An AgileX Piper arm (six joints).
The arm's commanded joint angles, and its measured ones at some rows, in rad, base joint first. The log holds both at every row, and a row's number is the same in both.
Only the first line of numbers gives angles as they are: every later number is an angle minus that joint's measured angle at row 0.
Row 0, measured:
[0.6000, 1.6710, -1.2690, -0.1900, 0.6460, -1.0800]
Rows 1 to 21, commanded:
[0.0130, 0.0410, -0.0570, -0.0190, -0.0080, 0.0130]
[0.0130, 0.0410, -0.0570, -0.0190, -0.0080, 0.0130]
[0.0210, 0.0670, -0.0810, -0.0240, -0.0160, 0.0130]
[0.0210, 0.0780, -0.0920, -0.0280, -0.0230, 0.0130]
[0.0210, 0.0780, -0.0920, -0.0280, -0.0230, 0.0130]
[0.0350, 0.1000, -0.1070, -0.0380, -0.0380, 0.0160]
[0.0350, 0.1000, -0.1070, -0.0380, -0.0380, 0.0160]
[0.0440, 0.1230, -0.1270, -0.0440, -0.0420, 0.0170]
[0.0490, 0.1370, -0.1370, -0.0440, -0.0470, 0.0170]
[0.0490, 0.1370, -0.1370, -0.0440, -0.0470, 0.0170]
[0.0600, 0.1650, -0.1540, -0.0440, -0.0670, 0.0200]
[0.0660, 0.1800, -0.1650, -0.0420, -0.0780, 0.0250]
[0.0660, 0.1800, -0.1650, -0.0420, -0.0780, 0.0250]
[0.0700, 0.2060, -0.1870, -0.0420, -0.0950, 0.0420]
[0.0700, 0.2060, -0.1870, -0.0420, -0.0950, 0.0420]
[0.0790, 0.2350, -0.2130, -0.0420, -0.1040, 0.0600]
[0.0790, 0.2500, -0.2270, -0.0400, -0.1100, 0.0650]
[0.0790, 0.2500, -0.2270, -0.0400, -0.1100, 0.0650]
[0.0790, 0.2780, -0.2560, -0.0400, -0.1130, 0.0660]
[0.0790, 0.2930, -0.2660, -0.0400, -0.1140, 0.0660]
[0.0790, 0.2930, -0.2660, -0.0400, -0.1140, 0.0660]
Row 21, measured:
[0.0760, 0.2590, -0.2340, -0.0390, -0.1030, 0.0540]
